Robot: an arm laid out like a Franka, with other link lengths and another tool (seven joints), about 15 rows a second.
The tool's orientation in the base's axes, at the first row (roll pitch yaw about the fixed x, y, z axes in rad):
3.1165 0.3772 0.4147
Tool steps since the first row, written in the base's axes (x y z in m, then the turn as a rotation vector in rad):
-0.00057 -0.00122 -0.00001 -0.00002 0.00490 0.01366
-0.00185 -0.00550 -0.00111 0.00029 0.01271 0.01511
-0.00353 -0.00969 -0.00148 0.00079 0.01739 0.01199
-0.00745 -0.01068 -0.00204 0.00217 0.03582 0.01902
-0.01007 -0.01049 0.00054 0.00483 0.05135 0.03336
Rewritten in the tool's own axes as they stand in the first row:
-0.00094 0.00088 0.00040 -0.00321 -0.00415 -0.01353
-0.00323 0.00423 0.00258 -0.00056 -0.01111 -0.01632
-0.00609 0.00734 0.00419 0.00277 -0.01524 -0.01438
-0.00959 0.00662 0.00616 0.00826 -0.03130 -0.02452
-0.01270 0.00543 0.00459 0.01106 -0.04403 -0.04138

